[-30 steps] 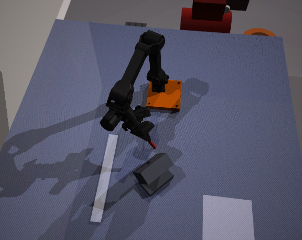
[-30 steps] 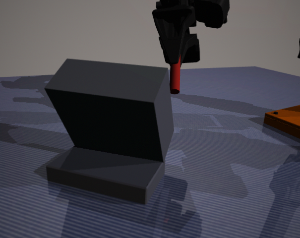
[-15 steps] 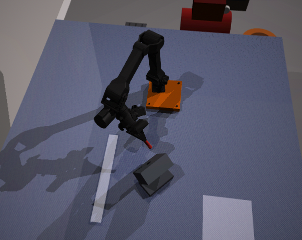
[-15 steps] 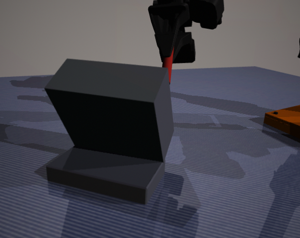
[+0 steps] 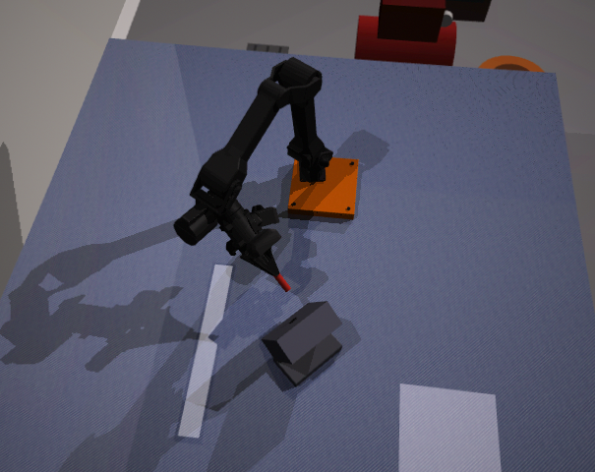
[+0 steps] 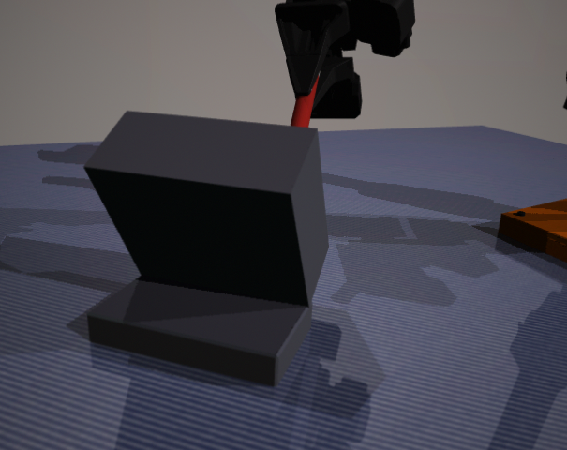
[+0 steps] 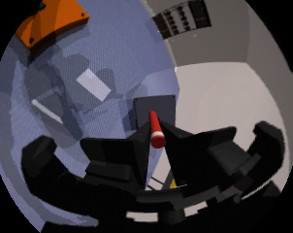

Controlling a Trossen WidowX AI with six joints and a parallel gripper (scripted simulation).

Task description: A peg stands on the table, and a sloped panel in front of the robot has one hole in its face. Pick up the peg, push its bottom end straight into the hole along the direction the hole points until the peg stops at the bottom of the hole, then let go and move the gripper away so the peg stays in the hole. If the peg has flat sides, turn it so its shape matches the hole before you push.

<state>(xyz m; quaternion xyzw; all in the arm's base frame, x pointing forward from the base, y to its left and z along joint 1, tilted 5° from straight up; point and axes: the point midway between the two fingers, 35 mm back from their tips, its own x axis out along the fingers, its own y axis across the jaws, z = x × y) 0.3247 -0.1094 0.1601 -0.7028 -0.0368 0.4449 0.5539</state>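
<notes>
Right now my gripper tip is 100 mm short of the dark grey panel, 50 mm to the right of it and 60 mm above it. Also, from my gripper tip: red peg (10 mm behind, 10 mm to the right, 10 mm above).
</notes>
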